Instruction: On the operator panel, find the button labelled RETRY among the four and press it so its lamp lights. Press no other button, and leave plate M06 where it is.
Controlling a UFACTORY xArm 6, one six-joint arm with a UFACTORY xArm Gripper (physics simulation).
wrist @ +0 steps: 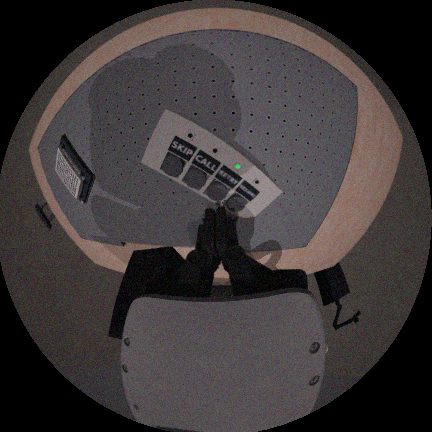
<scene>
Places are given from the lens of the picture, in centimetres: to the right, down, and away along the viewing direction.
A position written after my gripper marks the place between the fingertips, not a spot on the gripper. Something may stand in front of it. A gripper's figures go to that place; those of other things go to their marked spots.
my gripper (217, 219): 0, 0, 12
white many-welled plate (66, 169): -34, -11, 13
operator panel (175, 133): -4, -8, 10
The marked spots on the operator panel and the white many-welled plate are 30 cm apart.
</scene>
